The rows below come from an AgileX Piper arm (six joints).
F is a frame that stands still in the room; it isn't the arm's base.
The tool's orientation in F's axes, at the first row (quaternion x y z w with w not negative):
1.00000, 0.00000, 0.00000, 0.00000
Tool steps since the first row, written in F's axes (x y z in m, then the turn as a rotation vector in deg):
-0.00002, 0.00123, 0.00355, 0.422, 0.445, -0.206
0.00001, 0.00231, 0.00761, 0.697, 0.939, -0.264
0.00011, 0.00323, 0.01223, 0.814, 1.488, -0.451
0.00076, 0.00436, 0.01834, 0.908, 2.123, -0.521
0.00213, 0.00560, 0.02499, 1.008, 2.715, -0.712
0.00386, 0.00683, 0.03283, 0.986, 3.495, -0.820
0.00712, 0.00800, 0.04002, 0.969, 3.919, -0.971
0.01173, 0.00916, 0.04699, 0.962, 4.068, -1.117
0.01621, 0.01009, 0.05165, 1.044, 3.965, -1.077
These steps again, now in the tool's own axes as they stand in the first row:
-0.00002, -0.00123, -0.00355, 0.422, -0.445, 0.206
0.00001, -0.00231, -0.00761, 0.697, -0.939, 0.264
0.00011, -0.00323, -0.01223, 0.814, -1.488, 0.451
0.00076, -0.00436, -0.01834, 0.908, -2.123, 0.521
0.00213, -0.00560, -0.02499, 1.008, -2.715, 0.712
0.00386, -0.00683, -0.03283, 0.986, -3.495, 0.820
0.00712, -0.00800, -0.04002, 0.969, -3.919, 0.971
0.01173, -0.00916, -0.04699, 0.962, -4.068, 1.117
0.01621, -0.01009, -0.05165, 1.044, -3.965, 1.077

